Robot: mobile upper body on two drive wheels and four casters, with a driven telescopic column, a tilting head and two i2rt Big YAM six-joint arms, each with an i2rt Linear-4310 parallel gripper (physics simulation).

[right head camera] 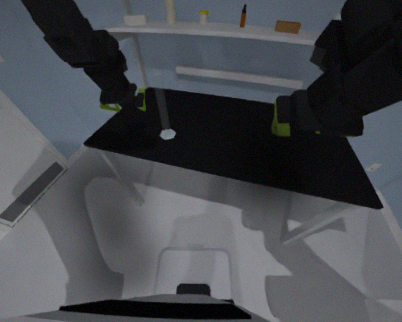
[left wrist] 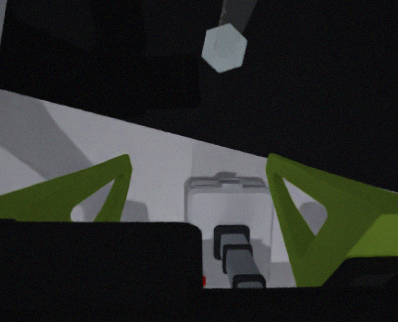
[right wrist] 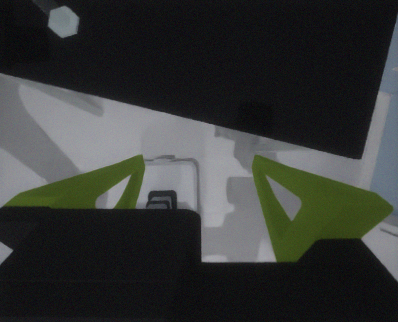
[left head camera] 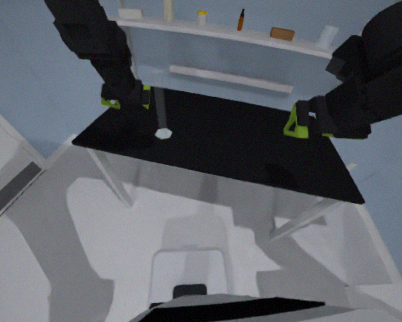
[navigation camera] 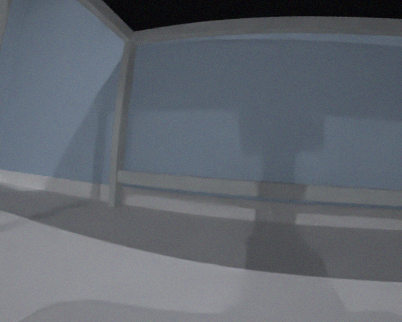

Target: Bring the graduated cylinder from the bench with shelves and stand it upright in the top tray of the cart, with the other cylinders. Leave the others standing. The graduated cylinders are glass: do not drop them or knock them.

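Frame: origin at the left arm's base, x ahead, y right, z down, level; metres.
Seen in the pictures: left gripper, fingertip midpoint: (right head camera: 132,110) (left wrist: 198,161) (left head camera: 134,107); right gripper, fingertip midpoint: (right head camera: 294,130) (right wrist: 198,161) (left head camera: 303,132).
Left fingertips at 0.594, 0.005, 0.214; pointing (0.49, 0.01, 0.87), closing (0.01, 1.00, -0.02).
Offsets run from my left fingertips to a thing's middle, as dx, dy, dz. "spot": to the spot under its first point. Level surfaces: height alone.
The graduated cylinder {+0.201, +0.056, +0.114} (left head camera: 160,110) (right head camera: 163,111) is clear, with a pale hexagonal foot, and stands upright on the black bench top {dz +0.281} (left head camera: 225,140) (right head camera: 225,145) toward its left side. Its foot also shows in the left wrist view (left wrist: 224,48) and in the right wrist view (right wrist: 64,22). My left gripper (left head camera: 128,101) (right head camera: 126,104) (left wrist: 198,161) is open and empty, left of the cylinder and apart from it in the head views. My right gripper (left head camera: 316,135) (right head camera: 302,134) (right wrist: 198,161) is open and empty over the bench's right part. The cart does not show.
A white shelf (left head camera: 222,33) (right head camera: 225,33) behind the bench holds a yellow-capped jar {+0.614, +0.255, -0.206} (left head camera: 202,18) (right head camera: 203,17), an amber bottle {+0.569, +0.463, -0.222} (left head camera: 241,21) (right head camera: 243,17) and a brown box {+0.498, +0.680, -0.196} (left head camera: 282,34) (right head camera: 287,26). A white rail {spot: +0.635, +0.494, +0.114} (left head camera: 230,79) (right head camera: 237,77) runs below it. White legs support the bench.
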